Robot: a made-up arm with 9 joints. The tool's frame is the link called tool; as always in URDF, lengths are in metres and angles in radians.
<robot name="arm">
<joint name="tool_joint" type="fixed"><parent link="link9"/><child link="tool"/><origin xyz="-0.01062 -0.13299 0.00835" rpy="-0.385 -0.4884 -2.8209"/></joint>
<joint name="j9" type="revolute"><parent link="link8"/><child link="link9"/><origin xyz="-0.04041 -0.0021 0.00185" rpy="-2.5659 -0.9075 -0.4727"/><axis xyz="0 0 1"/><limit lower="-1.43" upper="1.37" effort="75" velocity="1.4"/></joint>
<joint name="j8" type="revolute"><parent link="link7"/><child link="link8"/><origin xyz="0.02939 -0.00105 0.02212" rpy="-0.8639 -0.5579 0.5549"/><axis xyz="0 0 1"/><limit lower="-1.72" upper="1.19" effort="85" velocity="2.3"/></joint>
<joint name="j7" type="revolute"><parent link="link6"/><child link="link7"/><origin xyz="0.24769 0.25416 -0.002" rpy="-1.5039 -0.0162 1.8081"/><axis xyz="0 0 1"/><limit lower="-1.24" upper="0.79" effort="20" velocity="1"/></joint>
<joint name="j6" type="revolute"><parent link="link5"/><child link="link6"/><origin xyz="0.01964 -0.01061 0.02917" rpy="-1.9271 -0.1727 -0.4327"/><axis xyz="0 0 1"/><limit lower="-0.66" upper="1.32" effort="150" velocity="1.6"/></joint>
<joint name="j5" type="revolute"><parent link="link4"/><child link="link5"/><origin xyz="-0.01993 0.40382 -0.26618" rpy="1.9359 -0.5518 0.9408"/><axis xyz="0 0 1"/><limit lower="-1.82" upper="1.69" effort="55" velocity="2.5"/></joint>
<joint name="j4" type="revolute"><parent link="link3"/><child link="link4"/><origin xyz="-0.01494 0.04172 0.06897" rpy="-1.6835 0.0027 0.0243"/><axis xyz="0 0 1"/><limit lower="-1.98" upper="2.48" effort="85" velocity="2.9"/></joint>
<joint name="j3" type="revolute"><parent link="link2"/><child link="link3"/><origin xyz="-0.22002 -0.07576 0.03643" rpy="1.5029 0.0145 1.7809"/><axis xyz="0 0 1"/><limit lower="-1.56" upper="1.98" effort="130" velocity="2.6"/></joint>
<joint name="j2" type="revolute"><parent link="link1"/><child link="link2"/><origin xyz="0.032 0.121 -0.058" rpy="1.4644 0.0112 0.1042"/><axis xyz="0 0 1"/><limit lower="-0.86" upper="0.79" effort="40" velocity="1"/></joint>
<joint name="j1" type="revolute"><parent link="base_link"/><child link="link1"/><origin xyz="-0.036 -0.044 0.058" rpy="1.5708 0 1.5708"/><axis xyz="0 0 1"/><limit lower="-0.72" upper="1.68" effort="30" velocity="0.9"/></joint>
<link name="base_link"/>
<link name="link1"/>
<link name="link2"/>
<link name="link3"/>
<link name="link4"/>
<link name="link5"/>
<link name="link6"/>
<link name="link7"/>
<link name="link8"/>
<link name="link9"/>
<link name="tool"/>
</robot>
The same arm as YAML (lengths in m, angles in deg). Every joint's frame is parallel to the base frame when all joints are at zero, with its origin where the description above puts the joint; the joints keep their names.
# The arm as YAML. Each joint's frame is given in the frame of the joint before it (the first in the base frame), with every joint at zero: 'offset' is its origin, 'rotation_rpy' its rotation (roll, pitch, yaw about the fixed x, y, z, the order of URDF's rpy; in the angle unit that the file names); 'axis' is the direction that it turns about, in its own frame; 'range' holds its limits. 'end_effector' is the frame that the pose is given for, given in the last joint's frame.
length_unit: m
angle_unit: deg
chain:
  - id: j1
    offset: [-0.036, -0.044, 0.058]
    rotation_rpy: [0.0, 0.0, 0.0]
    axis: "+x"
    range: [-41.25, 96.26]
  - id: j2
    offset: [-0.058, 0.032, 0.121]
    rotation_rpy: [0.0, 0.0, 0.0]
    axis: [0.106203, 0.104603, -0.988827]
    range: [-49.27, 45.26]
  - id: j3
    offset: [-0.069, -0.215, -0.067]
    rotation_rpy: [0.0, 0.0, 0.0]
    axis: [0.204101, 0.977306, 0.0567]
    range: [-89.38, 113.45]
  - id: j4
    offset: [0.004, 0.072, -0.039]
    rotation_rpy: [0.0, 0.0, 0.0]
    axis: [0.059201, -0.069701, -0.99581]
    range: [-113.45, 142.09]
  - id: j5
    offset: [-0.1219, -0.371, 0.286]
    rotation_rpy: [0.0, 0.0, 0.0]
    axis: [0.910995, 0.228099, 0.343598]
    range: [-104.28, 96.83]
  - id: j6
    offset: [0.032, -0.015, 0.01]
    rotation_rpy: [0.0, 0.0, 0.0]
    axis: "-z"
    range: [-37.82, 75.63]
  - id: j7
    offset: [-0.128, -0.331, 0.002]
    rotation_rpy: [0.0, 0.0, 0.0]
    axis: [-0.189403, 0.979618, -0.066901]
    range: [-71.05, 45.26]
  - id: j8
    offset: [-0.033, 0.016, -0.003]
    rotation_rpy: [0.0, 0.0, 0.0]
    axis: [0.562392, 0.70109, 0.438394]
    range: [-98.55, 68.18]
  - id: j9
    offset: [0.034, -0.014, -0.017]
    rotation_rpy: [0.0, 0.0, 0.0]
    axis: [-0.958454, -0.127407, 0.255214]
    range: [-81.93, 78.5]
end_effector:
  offset: [0.03, -0.053, 0.119]
  rotation_rpy: [53.88, -5.07, -110.06]

